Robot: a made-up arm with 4 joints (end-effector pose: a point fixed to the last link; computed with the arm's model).
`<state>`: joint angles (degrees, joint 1 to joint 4).
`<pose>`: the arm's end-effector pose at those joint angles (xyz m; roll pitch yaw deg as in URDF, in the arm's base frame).
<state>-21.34 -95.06 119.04 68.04</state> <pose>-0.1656 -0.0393 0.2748 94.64 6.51 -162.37</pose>
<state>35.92 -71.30 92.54 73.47</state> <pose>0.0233 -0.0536 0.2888 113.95 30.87 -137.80</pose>
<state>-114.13 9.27 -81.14 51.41</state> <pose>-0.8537 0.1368 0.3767 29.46 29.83 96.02</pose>
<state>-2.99 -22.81 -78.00 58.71</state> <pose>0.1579 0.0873 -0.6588 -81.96 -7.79 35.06</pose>
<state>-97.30 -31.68 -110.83 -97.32</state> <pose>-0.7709 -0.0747 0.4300 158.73 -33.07 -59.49</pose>
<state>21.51 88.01 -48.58 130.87</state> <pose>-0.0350 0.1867 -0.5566 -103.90 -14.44 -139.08</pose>
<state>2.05 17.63 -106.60 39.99</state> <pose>0.2680 -0.0524 -0.6039 -104.60 9.44 56.12</pose>
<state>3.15 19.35 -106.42 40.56</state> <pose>0.2873 -0.0440 -0.5993 -105.35 8.95 58.27</pose>
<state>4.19 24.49 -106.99 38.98</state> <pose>0.3149 -0.0319 -0.5902 -107.11 8.62 61.60</pose>
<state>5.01 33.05 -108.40 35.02</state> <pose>0.3483 -0.0137 -0.5764 -109.89 8.42 65.91</pose>
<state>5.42 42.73 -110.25 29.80</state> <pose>0.3785 0.0094 -0.5612 -112.93 8.10 70.17</pose>
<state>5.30 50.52 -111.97 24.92</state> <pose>0.3963 0.0303 -0.5499 -115.23 7.56 73.09</pose>
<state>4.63 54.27 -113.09 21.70</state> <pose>0.3981 0.0391 -0.5465 -116.10 7.07 73.77</pose>
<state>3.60 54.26 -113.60 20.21</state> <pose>0.3877 0.0345 -0.5500 -115.76 6.88 72.45</pose>
